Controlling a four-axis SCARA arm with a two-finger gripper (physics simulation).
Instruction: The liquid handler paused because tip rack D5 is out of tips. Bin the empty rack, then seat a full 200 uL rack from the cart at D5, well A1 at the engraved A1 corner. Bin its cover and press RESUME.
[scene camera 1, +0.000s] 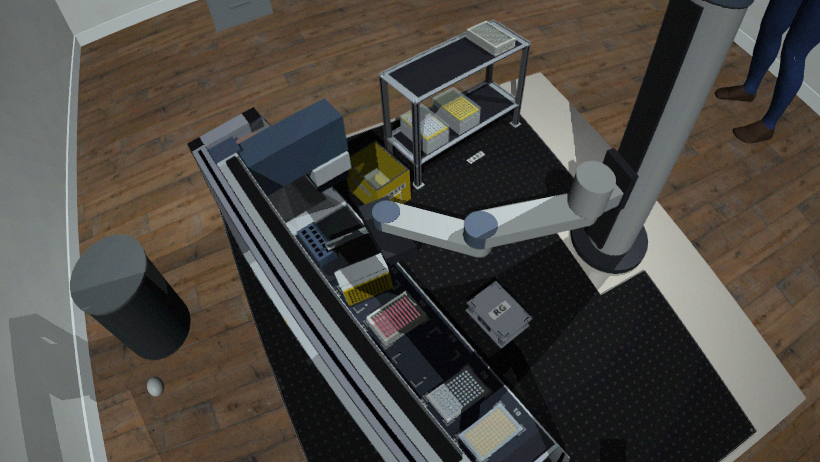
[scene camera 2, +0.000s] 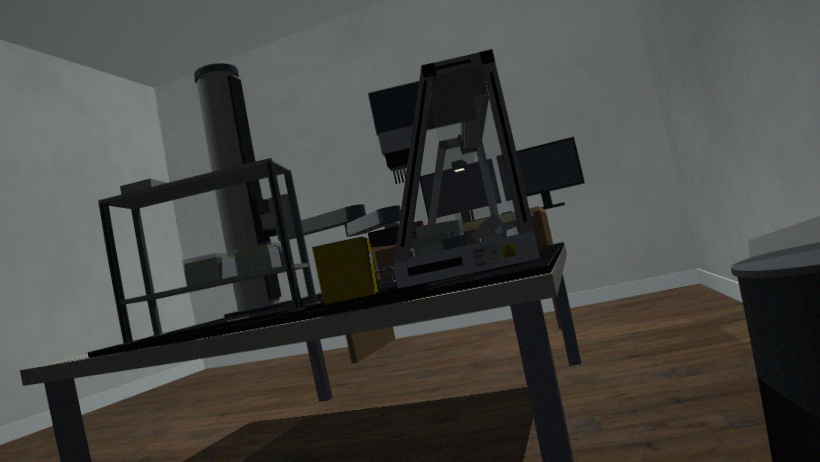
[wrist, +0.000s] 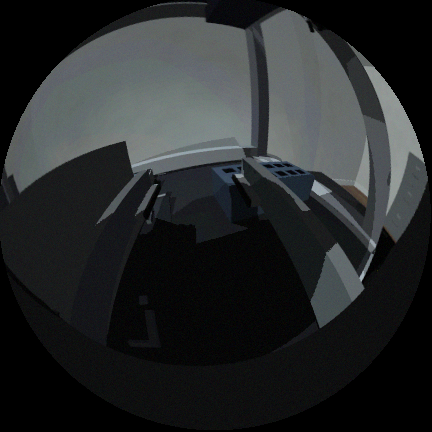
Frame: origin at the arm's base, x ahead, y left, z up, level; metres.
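Seen in the pictures: gripper, fingertip midpoint: (scene camera 1: 331, 259) (scene camera 2: 452, 235) (wrist: 194, 171); arm's base, link origin: (scene camera 1: 609, 238).
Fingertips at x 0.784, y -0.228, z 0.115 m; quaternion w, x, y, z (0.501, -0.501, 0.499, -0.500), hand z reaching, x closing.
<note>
Pixels of each thing's top centre, then the offset from my fingertips to it. "spot": a spot on its surface instead.
- yellow-and-white tip rack, top centre: (wrist: 51, 168) (scene camera 1: 362, 271) (scene camera 2: 437, 222) 0.054 m back, 0.095 m left, 0.048 m up
- yellow waste bin, top centre: (scene camera 2: 342, 242) (scene camera 1: 376, 164) 0.224 m back, 0.223 m right, 0.033 m up
- cart's, surface spot: (scene camera 1: 417, 143) spot: 0.342 m back, 0.192 m right, 0.094 m up
- blue holed block, surface spot: (wrist: 292, 175) spot: 0.002 m ahead, 0.105 m right, 0.010 m down
- pink plate, top centre: (scene camera 1: 395, 315) 0.087 m back, 0.213 m left, 0.013 m down
- white plate, top centre: (scene camera 1: 458, 392) 0.136 m back, 0.456 m left, 0.030 m down
- pale yellow plate, top centre: (scene camera 1: 491, 431) 0.160 m back, 0.578 m left, 0.030 m down
- RG box, top centre: (scene camera 1: 499, 309) (scene camera 2: 378, 268) 0.338 m back, 0.300 m left, 0.046 m down
- blue pipetting head, surface spot: (scene camera 1: 295, 143) spot: 0.002 m ahead, 0.058 m right, 0.388 m up
A yellow-and-white tip rack (scene camera 1: 367, 281) lies tipped on its side near D5, its perforated yellow face towards the pink plate. My gripper (scene camera 1: 324, 234) (wrist: 194, 171) is low over the deck beside it, between the rack and the blue block. It is shut to a narrow setting; a gap shows between the finger pads, with nothing held. The yellow waste bin (scene camera 1: 378, 186) (scene camera 2: 346, 270) stands by the deck, with something pale inside. Two boxed racks, one with whitish contents (scene camera 1: 425, 129) and one with yellow contents (scene camera 1: 457, 111), stand on the cart's (scene camera 1: 417, 143) lower shelf. I cannot make out RESUME.
A blue holed block (scene camera 1: 315, 242) (wrist: 292, 175) stands beyond the fingers. A pink plate (scene camera 1: 395, 318), a white plate (scene camera 1: 456, 396) and a pale yellow plate (scene camera 1: 492, 431) sit along the deck. The RG box (scene camera 1: 498, 312) is beside it. The blue pipetting head (scene camera 1: 295, 143) hangs above the deck.
</note>
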